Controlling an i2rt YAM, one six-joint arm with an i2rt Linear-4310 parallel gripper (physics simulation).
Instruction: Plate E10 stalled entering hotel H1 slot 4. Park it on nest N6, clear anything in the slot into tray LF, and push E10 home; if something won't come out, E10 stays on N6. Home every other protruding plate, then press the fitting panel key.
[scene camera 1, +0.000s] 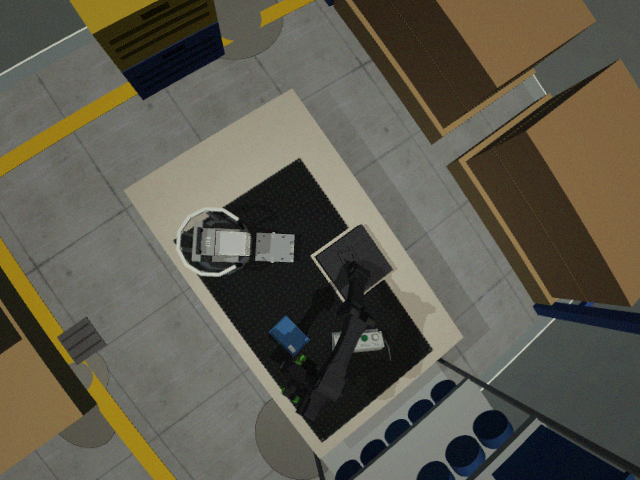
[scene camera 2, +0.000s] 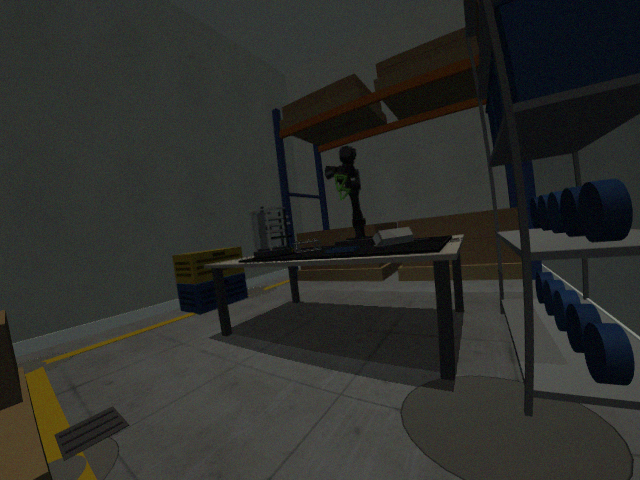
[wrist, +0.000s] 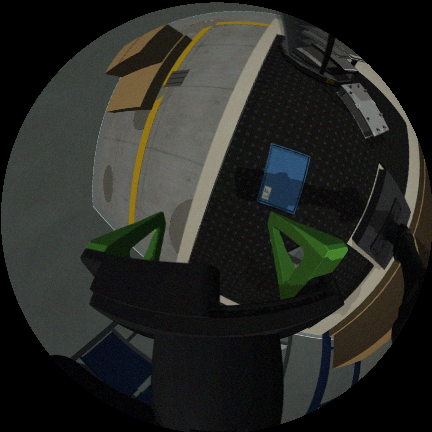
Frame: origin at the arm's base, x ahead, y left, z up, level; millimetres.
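Seen in the pictures: gripper, fingertip midpoint: (scene camera 2: 339, 195) (wrist: 216, 217); arm's base, origin of the base link: (scene camera 1: 353, 268) (scene camera 2: 360, 238) (wrist: 387, 227).
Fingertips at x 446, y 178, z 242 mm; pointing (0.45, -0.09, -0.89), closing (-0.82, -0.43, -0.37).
Offsets run from my fingertips to a thing's top centre.
The plate hotel (scene camera 1: 232, 242) (scene camera 2: 275, 227) is a tall grey slotted tower at the far end of the mat, cut by the rim in the wrist view. Thin edges stick out from its side in scene camera 2; I cannot read slot or plate labels. A grey metal nest block @[dx -178, dy -429, dz -204 mm] (scene camera 1: 275, 246) (wrist: 364, 111) stands beside the hotel. The blue tray LF @[dx -51, dy -56, dz -263 mm] (scene camera 1: 288, 333) (wrist: 286, 172) lies on the mat, and no plate shows in it. The white key panel @[dx -302, dy +119, dz -196 mm] (scene camera 1: 369, 345) (scene camera 2: 393, 236) has a green and a white key. My gripper (scene camera 1: 293, 377) (scene camera 2: 341, 184) (wrist: 216, 217) is open and empty, high above the table near the tray.
The arm's dark square base plate (scene camera 1: 379, 250) (wrist: 375, 235) has a pale edge and lies at the mat's side. A cable runs beside the panel. A rack with blue bins (scene camera 1: 493, 427) (scene camera 2: 604, 209) stands off the table's near end. Cardboard boxes (scene camera 1: 573, 180) stand beyond the long side.
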